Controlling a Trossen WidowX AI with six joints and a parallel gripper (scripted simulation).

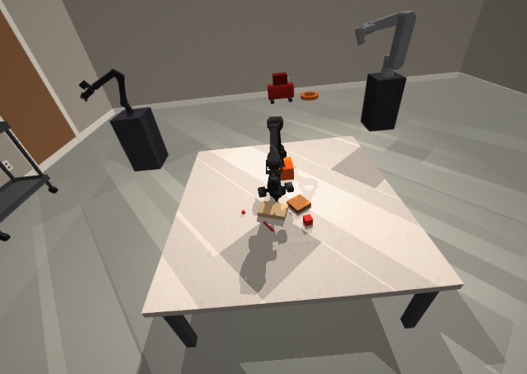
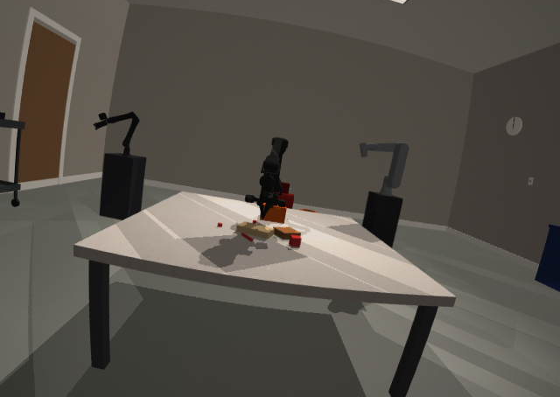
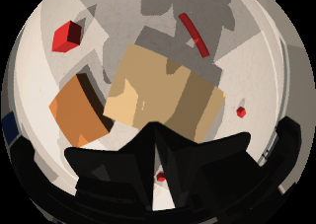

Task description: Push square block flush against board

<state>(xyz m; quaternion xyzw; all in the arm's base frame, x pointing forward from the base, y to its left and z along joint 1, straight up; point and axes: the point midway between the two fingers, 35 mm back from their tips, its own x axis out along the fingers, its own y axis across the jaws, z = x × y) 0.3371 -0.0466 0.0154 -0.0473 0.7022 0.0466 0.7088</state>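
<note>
Now: the tan board 5 cm below my gripper tip, 2 cm to the right of it and 1 cm ahead of it. The rest, counted from my gripper tip: brown square block (13 cm to the left, 5 cm below, 2 cm behind); thin red stick (12 cm ahead, 6 cm to the right, 6 cm below).
</note>
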